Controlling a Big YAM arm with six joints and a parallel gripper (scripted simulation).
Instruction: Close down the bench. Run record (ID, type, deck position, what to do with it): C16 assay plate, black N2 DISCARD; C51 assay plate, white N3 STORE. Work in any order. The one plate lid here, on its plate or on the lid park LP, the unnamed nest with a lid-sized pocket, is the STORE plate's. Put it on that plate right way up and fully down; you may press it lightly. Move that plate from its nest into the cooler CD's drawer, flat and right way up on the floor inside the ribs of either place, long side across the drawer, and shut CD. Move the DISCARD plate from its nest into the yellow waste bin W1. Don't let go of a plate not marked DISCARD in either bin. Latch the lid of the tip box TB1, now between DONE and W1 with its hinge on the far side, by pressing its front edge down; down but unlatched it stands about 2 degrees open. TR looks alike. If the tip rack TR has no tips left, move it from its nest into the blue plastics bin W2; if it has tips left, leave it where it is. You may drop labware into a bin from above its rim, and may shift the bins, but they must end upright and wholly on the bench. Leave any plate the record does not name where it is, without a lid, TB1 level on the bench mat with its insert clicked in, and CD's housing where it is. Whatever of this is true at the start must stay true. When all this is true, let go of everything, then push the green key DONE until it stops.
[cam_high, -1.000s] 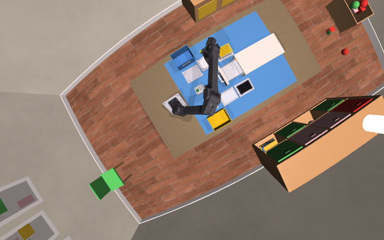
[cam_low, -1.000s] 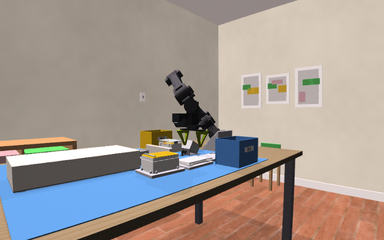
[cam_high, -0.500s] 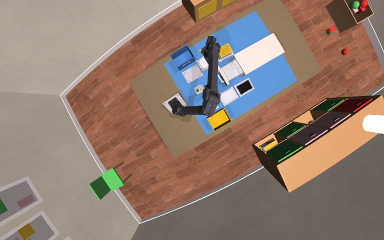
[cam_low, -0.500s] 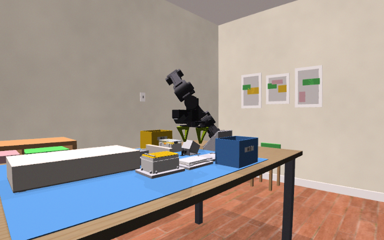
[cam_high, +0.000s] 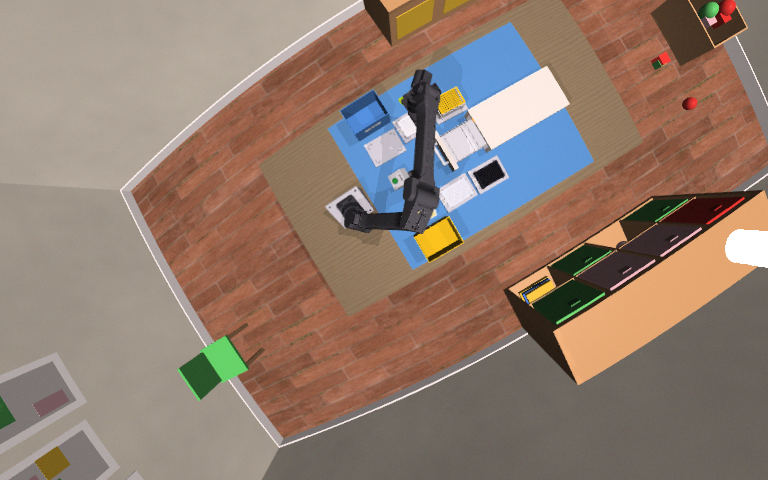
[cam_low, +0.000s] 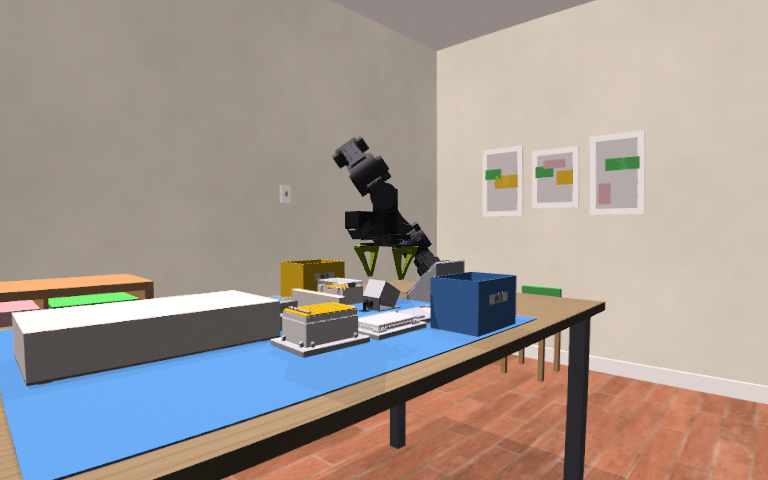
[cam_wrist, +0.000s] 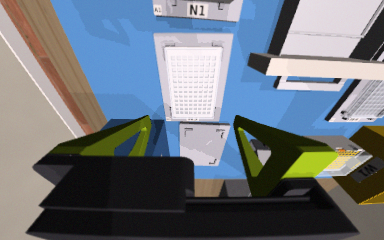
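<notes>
The plate lid lies 100 mm below my hand. The rest, counted from my hand: tip rack TR: 170 mm ahead, 70 mm below, 20 mm to the right; then nest label N1: 120 mm below, 110 mm ahead, 10 mm to the right; then white plate: 110 mm below.
</notes>
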